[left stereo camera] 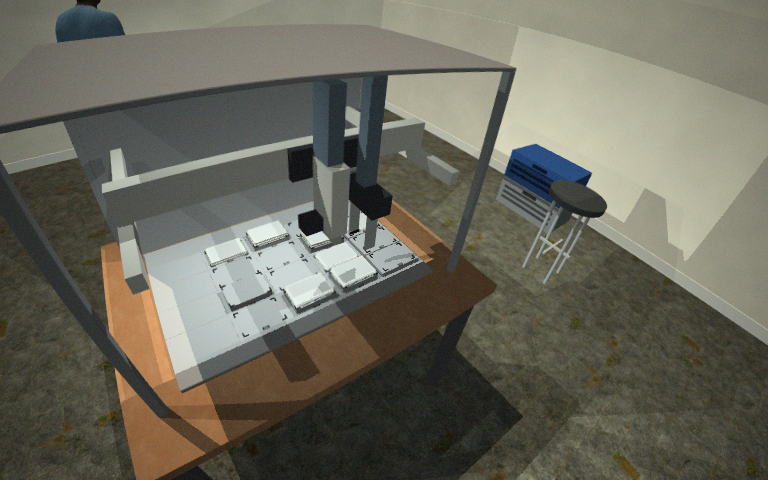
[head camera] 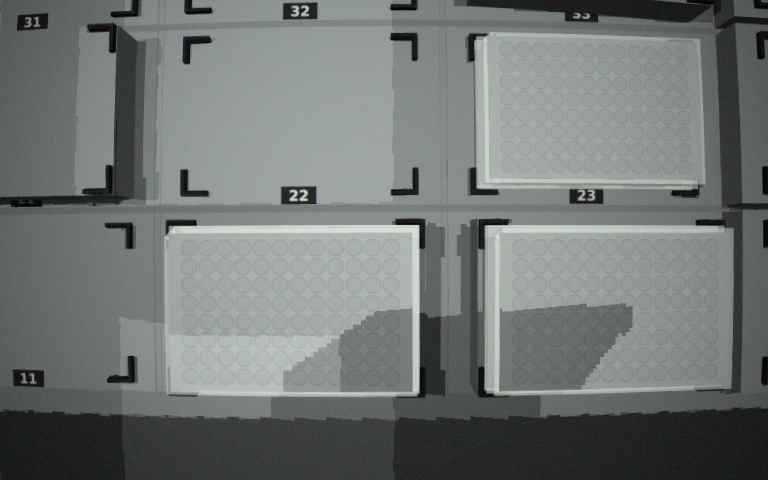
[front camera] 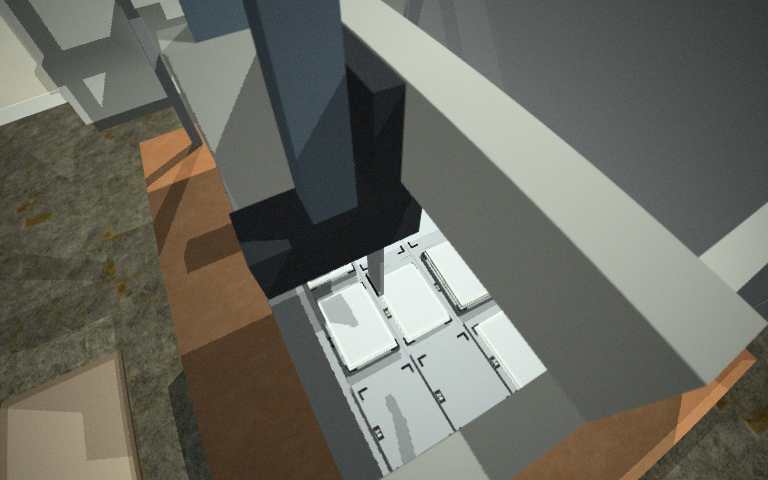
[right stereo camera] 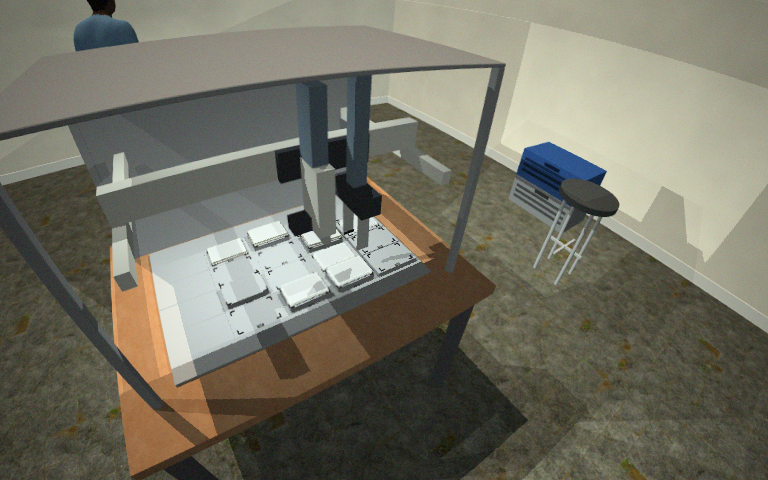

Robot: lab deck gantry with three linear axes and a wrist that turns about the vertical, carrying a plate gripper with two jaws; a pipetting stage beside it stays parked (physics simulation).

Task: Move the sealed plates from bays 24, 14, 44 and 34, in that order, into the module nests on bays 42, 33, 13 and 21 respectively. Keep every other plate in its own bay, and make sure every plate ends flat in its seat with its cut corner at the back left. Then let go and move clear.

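Places are measured from the robot's base along level axes (x right, y ahead, z up), in centimetres.
Pixels of known places: gripper, fingertip midpoint: (left stereo camera: 361,239) (front camera: 346,298) (right stereo camera: 355,239); robot's base, origin of the base link: (left stereo camera: 244,336) (right stereo camera: 239,333).
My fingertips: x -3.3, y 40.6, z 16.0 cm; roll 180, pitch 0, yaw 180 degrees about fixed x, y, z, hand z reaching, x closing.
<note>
Ahead of a thing's pixels: the offset from my fingertips to its top centre. "spot": to the spot under its first point.
The gripper (left stereo camera: 362,240) (right stereo camera: 355,237) hangs with its jaws apart and empty, above the front right part of the deck. In the front view one jaw (front camera: 376,274) shows; the other is hidden. A white sealed plate @[dx -1.0, dy -1.4, dz -12.7 cm] (front camera: 359,328) (head camera: 608,271) (left stereo camera: 352,270) sits level on bay 13's nest, cut corner at the back left. Another plate @[dx -22.5, dy -1.3, dz -12.7 cm] (front camera: 458,274) is on bay 33, and one @[dx -33.3, dy -18.2, dz -12.7 cm] (left stereo camera: 267,233) (right stereo camera: 267,233) on bay 42. Bay 34's plate @[dx -22.4, dy +15.0, dz -13.1 cm] (front camera: 512,350) is in its bay. Bay 21's nest @[spot: dx -11.5, dy -28.6, dz -14.1 cm] (head camera: 93,113) (left stereo camera: 246,288) is empty.
Plates stand in bay 12 @[spot: dx -3.1, dy -17.3, dz -12.6 cm] (head camera: 294,271) (left stereo camera: 308,291), bay 23 @[spot: dx -12.2, dy -0.2, dz -14.6 cm] (front camera: 416,302) (head camera: 591,107) and bay 41 @[spot: dx -32.5, dy -34.8, dz -14.5 cm] (left stereo camera: 224,251). The parked pipetting stage (left stereo camera: 329,192) (right stereo camera: 317,195) stands close left of the gripper. The gantry beam (front camera: 509,169) (left stereo camera: 226,175) runs behind. Posts (left stereo camera: 481,169) hold a roof.
</note>
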